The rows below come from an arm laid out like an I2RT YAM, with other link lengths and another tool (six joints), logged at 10 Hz.
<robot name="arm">
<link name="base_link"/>
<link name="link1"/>
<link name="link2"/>
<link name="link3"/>
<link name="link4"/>
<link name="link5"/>
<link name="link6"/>
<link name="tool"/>
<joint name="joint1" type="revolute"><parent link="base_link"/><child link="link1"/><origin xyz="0 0 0.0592"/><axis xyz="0 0 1"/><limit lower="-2.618" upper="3.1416"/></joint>
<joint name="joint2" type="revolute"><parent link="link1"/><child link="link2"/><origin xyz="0.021 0.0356 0.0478"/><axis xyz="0 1 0"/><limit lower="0" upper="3.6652"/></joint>
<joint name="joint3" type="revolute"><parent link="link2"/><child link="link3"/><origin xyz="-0.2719 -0.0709 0"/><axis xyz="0 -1 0"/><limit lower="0" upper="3.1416"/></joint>
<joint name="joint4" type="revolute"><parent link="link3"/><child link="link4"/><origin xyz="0.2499 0.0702 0.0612"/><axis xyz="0 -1 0"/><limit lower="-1.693" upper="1.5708"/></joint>
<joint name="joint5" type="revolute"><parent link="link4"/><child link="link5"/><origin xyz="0.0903 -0.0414 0.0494"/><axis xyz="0 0 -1"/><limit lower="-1.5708" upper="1.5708"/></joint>
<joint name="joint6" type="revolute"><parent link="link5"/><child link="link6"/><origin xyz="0.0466 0 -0.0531"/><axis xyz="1 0 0"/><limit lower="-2.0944" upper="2.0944"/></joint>
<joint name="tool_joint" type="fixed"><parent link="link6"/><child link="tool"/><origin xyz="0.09 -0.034 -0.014" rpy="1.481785 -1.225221 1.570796"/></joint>
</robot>
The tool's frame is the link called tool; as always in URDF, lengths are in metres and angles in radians.
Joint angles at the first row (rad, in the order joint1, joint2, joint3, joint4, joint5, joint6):
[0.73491, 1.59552, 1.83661, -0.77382, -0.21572, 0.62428]
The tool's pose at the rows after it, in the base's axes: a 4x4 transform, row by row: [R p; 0 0 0 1], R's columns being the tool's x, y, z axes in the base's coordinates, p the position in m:
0.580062 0.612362 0.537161 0.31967; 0.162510 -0.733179 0.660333 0.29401; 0.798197 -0.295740 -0.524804 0.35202; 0 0 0 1
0.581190 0.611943 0.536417 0.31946; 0.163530 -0.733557 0.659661 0.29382; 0.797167 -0.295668 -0.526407 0.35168; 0 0 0 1
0.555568 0.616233 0.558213 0.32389; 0.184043 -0.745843 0.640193 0.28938; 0.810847 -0.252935 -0.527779 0.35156; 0 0 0 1
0.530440 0.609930 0.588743 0.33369; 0.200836 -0.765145 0.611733 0.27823; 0.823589 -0.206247 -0.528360 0.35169; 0 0 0 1
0.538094 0.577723 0.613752 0.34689; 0.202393 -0.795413 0.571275 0.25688; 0.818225 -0.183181 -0.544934 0.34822; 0 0 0 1
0.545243 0.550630 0.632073 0.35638; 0.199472 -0.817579 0.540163 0.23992; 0.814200 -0.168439 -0.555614 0.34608; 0 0 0 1
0.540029 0.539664 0.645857 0.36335; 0.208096 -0.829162 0.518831 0.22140; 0.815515 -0.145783 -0.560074 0.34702; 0 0 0 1
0.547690 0.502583 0.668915 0.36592; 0.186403 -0.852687 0.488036 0.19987; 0.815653 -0.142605 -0.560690 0.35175; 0 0 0 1
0.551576 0.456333 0.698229 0.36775; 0.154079 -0.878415 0.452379 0.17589; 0.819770 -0.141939 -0.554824 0.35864; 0 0 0 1
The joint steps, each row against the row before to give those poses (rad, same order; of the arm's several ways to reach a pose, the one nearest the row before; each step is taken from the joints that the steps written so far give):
[0.00001, 0.00001, 0.00003, -0.00039, 0.00000, -0.00037]
[0.00000, -0.00001, -0.00002, -0.00191, 0.00000, 0.00000]
[-0.00380, 0.00000, -0.00001, -0.00304, 0.02519, -0.03776]
[-0.02481, -0.00041, -0.00005, -0.00380, 0.01982, -0.04502]
[-0.05570, 0.00005, 0.00007, -0.02214, 0.00000, -0.02747]
[-0.04387, -0.00040, -0.00001, -0.01489, -0.00076, -0.01831]
[-0.04731, -0.00841, -0.00004, -0.01791, -0.01412, -0.03739]
[-0.04692, -0.02133, 0.00006, -0.02253, -0.00038, -0.00420]
[-0.05303, -0.02598, -0.00006, -0.01867, 0.00152, 0.00038]

